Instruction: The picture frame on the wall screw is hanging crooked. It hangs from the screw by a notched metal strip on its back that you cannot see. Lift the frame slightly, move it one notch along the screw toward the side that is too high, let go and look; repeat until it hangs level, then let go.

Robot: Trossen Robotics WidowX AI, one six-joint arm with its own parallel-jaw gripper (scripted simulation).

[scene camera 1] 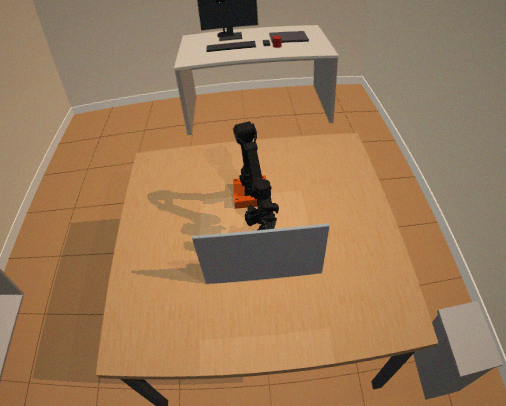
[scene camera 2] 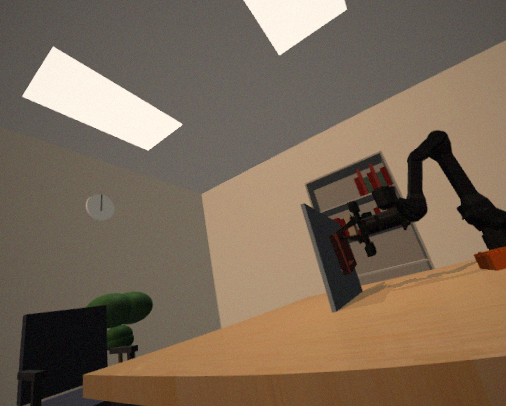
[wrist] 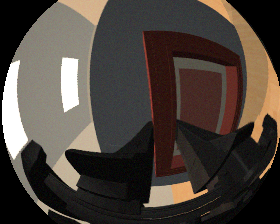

Observation:
The gripper (scene camera 2: 337, 236) holds a dark red picture frame (wrist: 197, 81). Also in view: a grey wall panel (scene camera 1: 295, 251).
The gripper shows as well in the wrist view (wrist: 162, 124). The grey wall panel shows as well in scene camera 2 (scene camera 2: 341, 289) and in the wrist view (wrist: 120, 103). Scene camera 1 misses the dark red picture frame, which is hidden by the grey wall panel.

